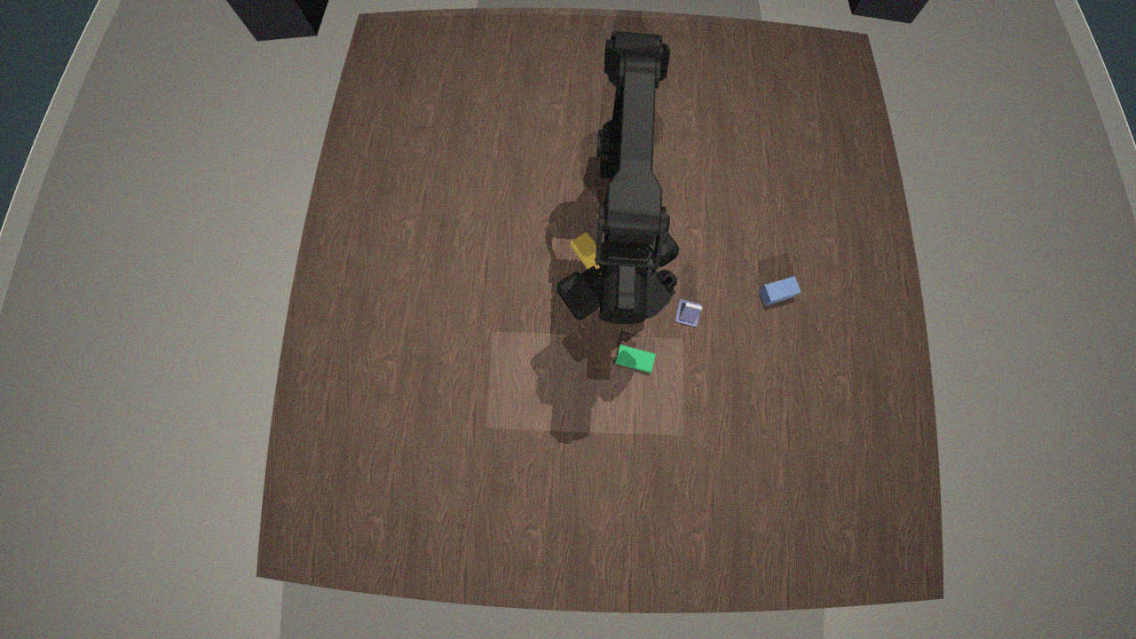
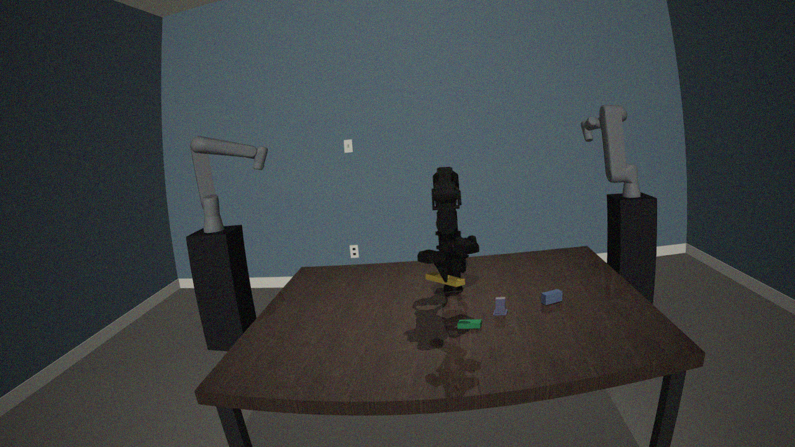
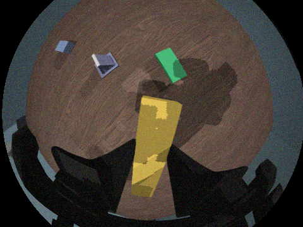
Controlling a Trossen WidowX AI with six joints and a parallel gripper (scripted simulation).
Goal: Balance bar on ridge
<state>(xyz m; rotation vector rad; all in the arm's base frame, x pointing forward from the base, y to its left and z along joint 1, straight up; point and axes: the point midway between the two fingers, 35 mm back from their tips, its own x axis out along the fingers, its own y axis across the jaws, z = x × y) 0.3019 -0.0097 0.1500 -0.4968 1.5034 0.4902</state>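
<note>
The yellow bar is 2 cm behind my gripper tip and 2 cm to the right of it. Round my gripper tip: pale blue block 4 cm behind, 33 cm to the left, 10 cm below; then green block 10 cm ahead, 5 cm to the left, 11 cm below.
</note>
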